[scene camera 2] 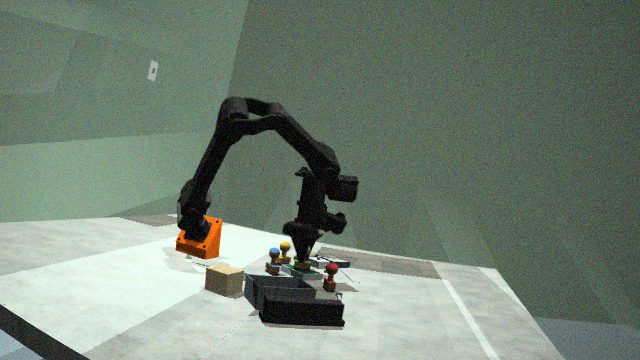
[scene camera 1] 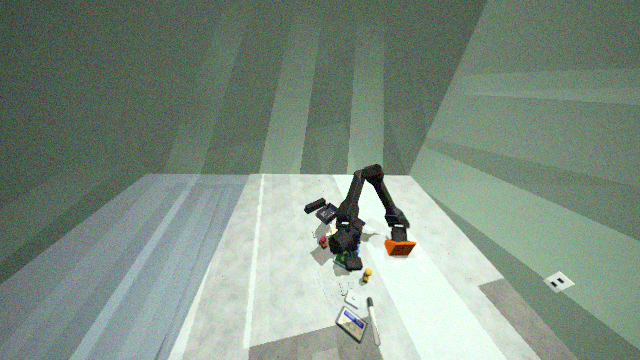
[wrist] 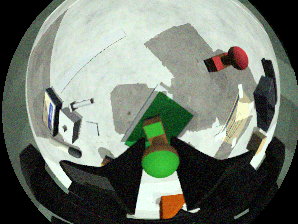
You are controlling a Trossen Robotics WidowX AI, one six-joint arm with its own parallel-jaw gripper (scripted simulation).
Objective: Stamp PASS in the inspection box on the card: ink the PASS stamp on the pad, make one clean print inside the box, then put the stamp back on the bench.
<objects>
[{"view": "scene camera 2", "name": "my gripper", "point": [302,261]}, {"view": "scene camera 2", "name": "tan block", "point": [223,280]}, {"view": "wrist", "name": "my gripper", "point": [158,140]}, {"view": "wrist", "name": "green-knobbed stamp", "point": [160,160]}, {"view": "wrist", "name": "red-knobbed stamp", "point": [236,56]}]
</objects>
